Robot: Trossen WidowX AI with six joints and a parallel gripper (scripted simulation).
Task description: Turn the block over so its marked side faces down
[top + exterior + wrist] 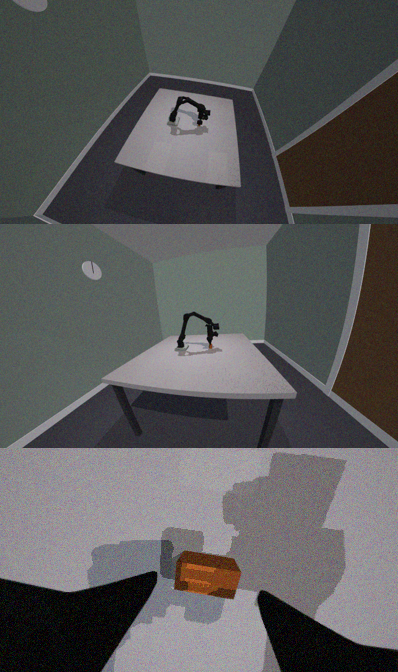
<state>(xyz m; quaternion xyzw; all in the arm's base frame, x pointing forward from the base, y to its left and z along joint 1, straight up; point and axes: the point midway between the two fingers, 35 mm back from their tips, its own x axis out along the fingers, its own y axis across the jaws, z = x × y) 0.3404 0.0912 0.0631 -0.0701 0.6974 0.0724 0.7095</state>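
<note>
My gripper tip is now 10 mm past the orange block and 30 mm above it.
</note>
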